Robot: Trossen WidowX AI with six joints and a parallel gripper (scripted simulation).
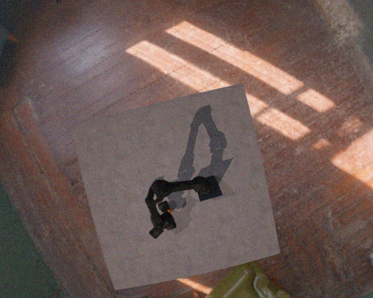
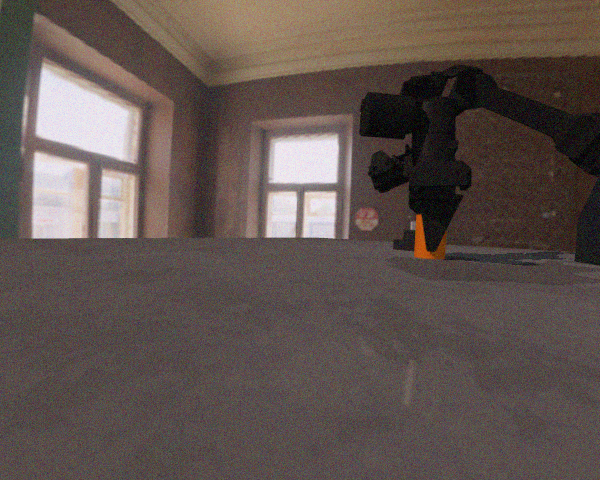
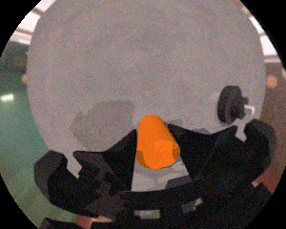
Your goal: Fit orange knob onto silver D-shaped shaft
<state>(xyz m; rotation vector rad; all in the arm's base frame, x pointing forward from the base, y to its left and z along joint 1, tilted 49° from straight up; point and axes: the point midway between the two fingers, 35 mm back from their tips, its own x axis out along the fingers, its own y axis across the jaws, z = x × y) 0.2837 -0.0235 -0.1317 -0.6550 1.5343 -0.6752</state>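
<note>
The orange knob is 30 mm above my gripper tip. Also, from my gripper tip: round pedestal (190 mm to the right, 20 mm ahead, 20 mm above).
</note>
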